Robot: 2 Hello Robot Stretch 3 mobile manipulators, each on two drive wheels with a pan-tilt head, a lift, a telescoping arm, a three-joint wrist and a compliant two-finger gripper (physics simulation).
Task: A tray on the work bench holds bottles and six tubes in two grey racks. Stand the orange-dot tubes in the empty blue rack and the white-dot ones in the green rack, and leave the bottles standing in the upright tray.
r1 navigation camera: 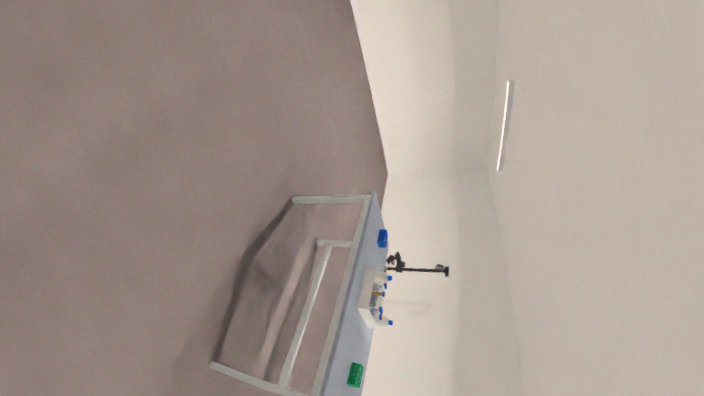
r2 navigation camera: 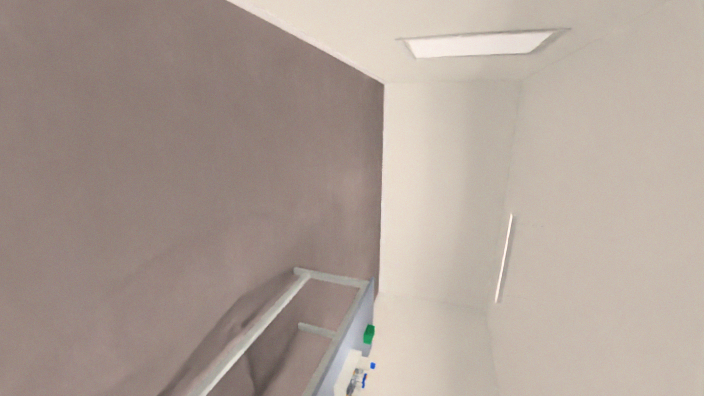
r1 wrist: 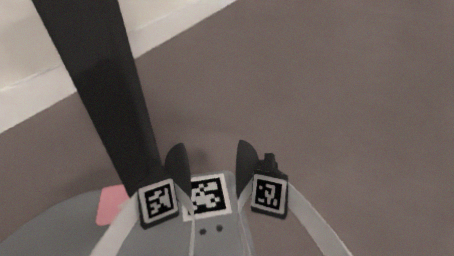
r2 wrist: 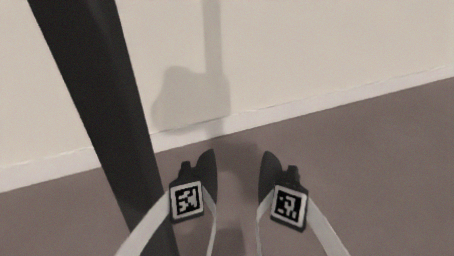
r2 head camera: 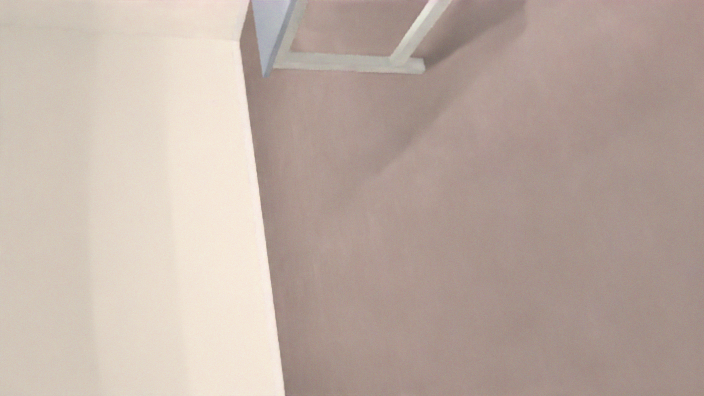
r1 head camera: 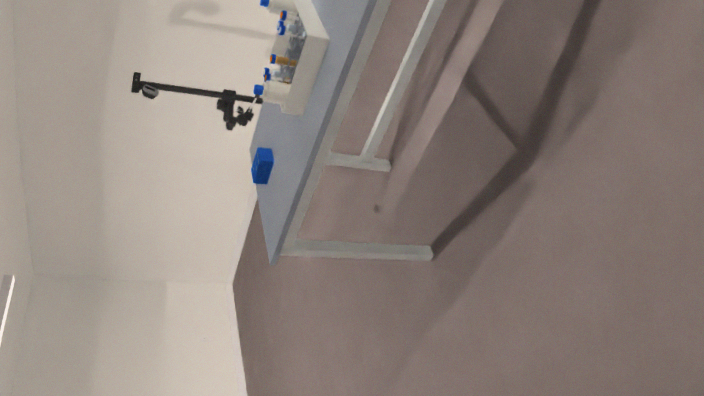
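Observation:
The tray (r1 head camera: 311,72) (r1 navigation camera: 366,295) stands on the work bench (r1 head camera: 287,135) (r1 navigation camera: 367,245) with white, blue-capped bottles (r1 head camera: 276,93) upright in it. Tubes (r1 head camera: 285,60) with blue caps stand between them; their dots and the grey racks are too small to tell apart. The blue rack (r1 head camera: 262,166) (r1 navigation camera: 383,238) is on the bench to one side of the tray, the green rack (r1 navigation camera: 355,375) (r2 navigation camera: 369,334) to the other. My r1 gripper (r1 wrist: 212,162) is open and empty, above its own base, away from the bench. My r2 gripper (r2 wrist: 238,170) is open and empty over the floor near a wall.
The head and navigation views are turned sideways. The other robot's dark mast (r1 head camera: 180,90) (r1 navigation camera: 422,270) rises beyond the bench. Pale bench legs (r1 head camera: 365,250) (r2 head camera: 350,62) (r2 navigation camera: 330,277) and a low crossbar (r1 head camera: 400,85) stand over the floor. A wall (r2 wrist: 310,45) runs close to r2's gripper.

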